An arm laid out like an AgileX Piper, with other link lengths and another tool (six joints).
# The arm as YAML. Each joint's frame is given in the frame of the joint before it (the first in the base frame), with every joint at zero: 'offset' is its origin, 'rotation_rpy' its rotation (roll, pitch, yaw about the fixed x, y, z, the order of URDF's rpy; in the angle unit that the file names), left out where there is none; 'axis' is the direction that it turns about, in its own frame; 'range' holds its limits. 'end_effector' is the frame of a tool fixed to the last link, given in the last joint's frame.
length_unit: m
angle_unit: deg
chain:
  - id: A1
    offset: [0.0, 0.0, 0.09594]
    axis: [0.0, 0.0, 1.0]
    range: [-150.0, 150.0]
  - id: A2
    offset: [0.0, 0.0, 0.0]
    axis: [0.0, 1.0, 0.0]
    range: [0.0, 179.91]
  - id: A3
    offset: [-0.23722, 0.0, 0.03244]
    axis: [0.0, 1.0, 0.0]
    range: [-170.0, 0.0]
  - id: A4
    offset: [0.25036, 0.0, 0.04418]
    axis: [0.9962, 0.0, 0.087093]
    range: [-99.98, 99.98]
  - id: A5
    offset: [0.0, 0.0, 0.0]
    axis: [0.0, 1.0, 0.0]
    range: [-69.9, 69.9]
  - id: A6
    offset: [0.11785, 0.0, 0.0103]
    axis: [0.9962, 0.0, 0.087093]
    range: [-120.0, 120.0]
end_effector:
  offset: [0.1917, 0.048, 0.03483]
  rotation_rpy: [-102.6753, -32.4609, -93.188]
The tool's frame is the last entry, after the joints.
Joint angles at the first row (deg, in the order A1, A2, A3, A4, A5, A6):
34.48 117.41 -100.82 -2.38 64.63 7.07
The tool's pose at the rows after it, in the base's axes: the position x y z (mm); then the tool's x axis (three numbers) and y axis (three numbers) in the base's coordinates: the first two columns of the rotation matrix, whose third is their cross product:
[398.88 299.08 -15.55 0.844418 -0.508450 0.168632 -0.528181 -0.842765 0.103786]
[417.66 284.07 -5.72 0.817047 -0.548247 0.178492 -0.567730 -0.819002 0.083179]
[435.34 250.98 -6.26 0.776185 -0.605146 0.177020 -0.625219 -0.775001 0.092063]
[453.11 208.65 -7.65 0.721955 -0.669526 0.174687 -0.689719 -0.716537 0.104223]
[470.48 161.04 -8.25 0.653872 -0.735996 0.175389 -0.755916 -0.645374 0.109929]
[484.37 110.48 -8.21 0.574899 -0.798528 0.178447 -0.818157 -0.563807 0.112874]
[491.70 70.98 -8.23 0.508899 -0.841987 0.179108 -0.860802 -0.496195 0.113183]
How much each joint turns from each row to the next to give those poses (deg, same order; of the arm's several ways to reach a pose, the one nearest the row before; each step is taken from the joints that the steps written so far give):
-0.90 -0.06 -4.17 -1.08 2.54 0.01
-2.58 -0.11 -1.48 -0.01 0.28 0.00
-4.20 0.00 -0.12 -0.13 0.61 -0.06
-5.19 0.00 0.00 -0.11 0.68 -0.21
-5.77 0.00 0.01 -0.13 0.27 -0.18
-5.91 0.00 -0.07 -0.24 0.14 0.00
-4.61 0.00 0.00 -0.04 0.00 0.00

